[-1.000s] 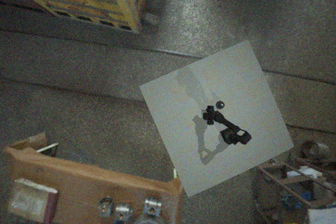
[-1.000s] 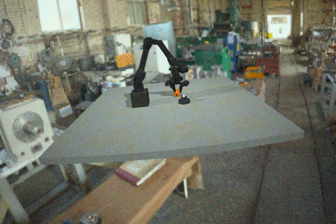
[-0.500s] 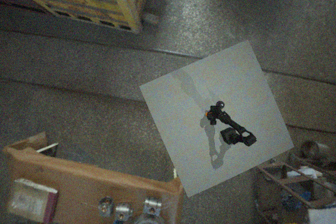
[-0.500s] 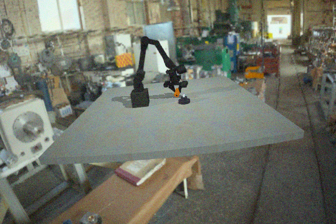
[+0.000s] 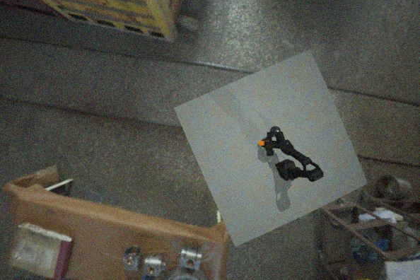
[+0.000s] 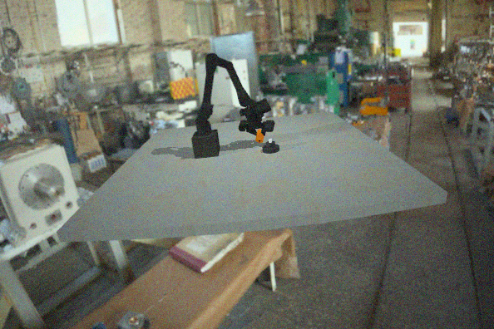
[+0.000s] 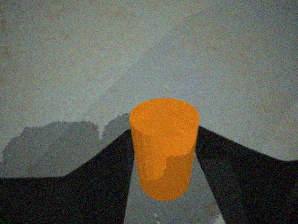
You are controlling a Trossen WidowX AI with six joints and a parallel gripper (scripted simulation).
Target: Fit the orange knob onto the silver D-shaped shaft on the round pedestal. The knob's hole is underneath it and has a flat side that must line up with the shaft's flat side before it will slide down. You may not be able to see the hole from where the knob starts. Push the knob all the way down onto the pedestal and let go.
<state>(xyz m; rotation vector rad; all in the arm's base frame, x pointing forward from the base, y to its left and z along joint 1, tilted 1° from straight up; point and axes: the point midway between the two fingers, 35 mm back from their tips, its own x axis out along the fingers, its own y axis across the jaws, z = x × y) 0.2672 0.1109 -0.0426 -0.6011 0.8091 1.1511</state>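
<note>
My gripper tip is now 10 mm below the orange knob. From my gripper tip the other things lie so: round pedestal (150 mm to the right, 50 mm ahead, 10 mm below).
</note>
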